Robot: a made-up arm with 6 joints. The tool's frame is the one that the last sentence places.
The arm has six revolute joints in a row. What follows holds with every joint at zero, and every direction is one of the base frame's.
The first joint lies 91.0 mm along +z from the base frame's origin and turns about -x.
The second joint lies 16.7 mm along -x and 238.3 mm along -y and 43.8 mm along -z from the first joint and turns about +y.
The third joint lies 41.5 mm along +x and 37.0 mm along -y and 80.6 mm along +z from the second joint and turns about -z.
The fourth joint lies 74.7 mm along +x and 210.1 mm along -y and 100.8 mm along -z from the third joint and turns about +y.
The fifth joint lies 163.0 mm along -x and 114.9 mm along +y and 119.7 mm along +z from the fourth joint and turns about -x.
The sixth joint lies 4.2 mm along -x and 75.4 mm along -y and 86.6 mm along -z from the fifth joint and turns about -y.
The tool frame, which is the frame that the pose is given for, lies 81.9 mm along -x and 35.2 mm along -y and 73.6 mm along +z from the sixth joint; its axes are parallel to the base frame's.
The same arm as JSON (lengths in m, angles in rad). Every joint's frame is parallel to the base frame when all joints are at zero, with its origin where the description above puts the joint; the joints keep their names.
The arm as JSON. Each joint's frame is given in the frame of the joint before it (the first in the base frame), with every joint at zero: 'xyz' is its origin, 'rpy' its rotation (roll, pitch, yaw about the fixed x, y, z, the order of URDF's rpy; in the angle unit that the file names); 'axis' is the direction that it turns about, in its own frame. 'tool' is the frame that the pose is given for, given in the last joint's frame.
{"units": {"length": "m", "angle": "rad"}, "joints": [
  {"name": "joint 1", "type": "revolute", "origin": {"xyz": [0.0, 0.0, 0.091], "rpy": [0.0, 0.0, 0.0]}, "axis": [-1.0, 0.0, 0.0]},
  {"name": "joint 2", "type": "revolute", "origin": {"xyz": [-0.0167, -0.2383, -0.0438], "rpy": [0.0, 0.0, 0.0]}, "axis": [0.0, 1.0, 0.0]},
  {"name": "joint 3", "type": "revolute", "origin": {"xyz": [0.0415, -0.037, 0.0806], "rpy": [0.0, 0.0, 0.0]}, "axis": [0.0, 0.0, -1.0]},
  {"name": "joint 4", "type": "revolute", "origin": {"xyz": [0.0747, -0.2101, -0.1008], "rpy": [0.0, 0.0, 0.0]}, "axis": [0.0, 1.0, 0.0]},
  {"name": "joint 5", "type": "revolute", "origin": {"xyz": [-0.163, 0.1149, 0.1197], "rpy": [0.0, 0.0, 0.0]}, "axis": [-1.0, 0.0, 0.0]},
  {"name": "joint 6", "type": "revolute", "origin": {"xyz": [-0.0042, -0.0754, -0.0866], "rpy": [0.0, 0.0, 0.0]}, "axis": [0.0, -1.0, 0.0]}
], "tool": {"origin": {"xyz": [-0.0819, -0.0352, 0.0736], "rpy": [0.0, 0.0, 0.0]}}}

